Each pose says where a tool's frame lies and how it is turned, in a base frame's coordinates. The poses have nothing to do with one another.
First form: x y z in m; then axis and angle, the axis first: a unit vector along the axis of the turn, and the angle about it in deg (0 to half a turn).
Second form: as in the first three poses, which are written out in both.
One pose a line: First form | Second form
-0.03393 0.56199 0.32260 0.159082 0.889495 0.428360 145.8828 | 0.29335 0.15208 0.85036 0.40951 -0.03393 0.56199 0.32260
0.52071 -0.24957 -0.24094 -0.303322 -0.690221 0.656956 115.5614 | 0.53316 -0.25661 -0.58394 0.55579 0.52071 -0.24957 -0.24094
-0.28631 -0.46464 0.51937 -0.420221 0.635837 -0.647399 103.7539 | 0.61735 -0.33058 0.50020 -0.50930 -0.28631 -0.46464 0.51937
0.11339 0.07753 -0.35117 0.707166 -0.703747 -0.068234 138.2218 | 0.35656 0.66069 -0.65749 -0.06375 0.11339 0.07753 -0.35117
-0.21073 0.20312 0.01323 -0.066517 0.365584 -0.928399 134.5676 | 0.38617 -0.06136 0.33723 -0.85638 -0.21073 0.20312 0.01323
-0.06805 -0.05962 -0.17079 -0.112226 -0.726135 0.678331 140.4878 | 0.33802 -0.10562 -0.68339 0.63840 -0.06805 -0.05962 -0.17079
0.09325 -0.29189 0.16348 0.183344 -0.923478 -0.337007 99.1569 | 0.64841 0.13958 -0.70304 -0.25656 0.09325 -0.29189 0.16348
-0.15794 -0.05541 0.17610 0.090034 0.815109 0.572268 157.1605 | 0.19800 0.08825 0.79897 0.56094 -0.15794 -0.05541 0.17610
